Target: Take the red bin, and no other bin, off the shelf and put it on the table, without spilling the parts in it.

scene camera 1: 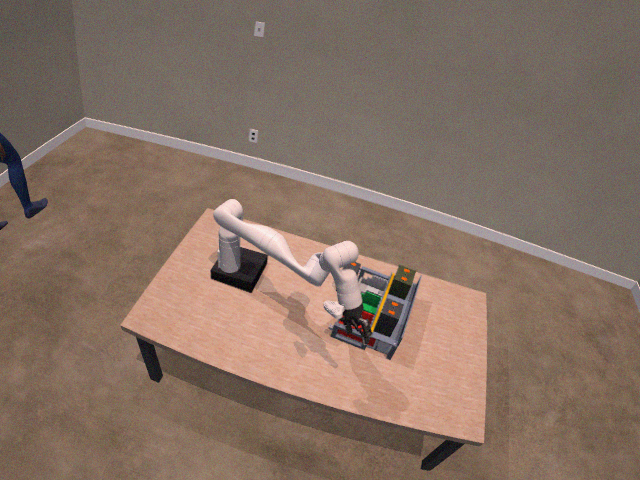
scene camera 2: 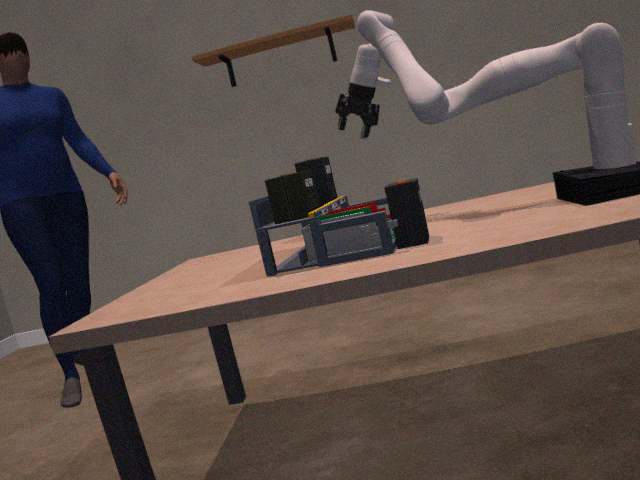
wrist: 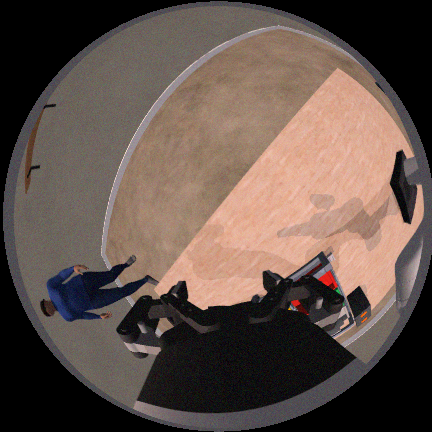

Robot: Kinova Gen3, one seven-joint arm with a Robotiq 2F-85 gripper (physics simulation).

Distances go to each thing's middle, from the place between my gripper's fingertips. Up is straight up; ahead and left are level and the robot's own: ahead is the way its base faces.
Labels:
Right now the black box (scene camera 2: pixel 404 199) is 47 cm to the left of my hand, 21 cm below it and 9 cm behind it.

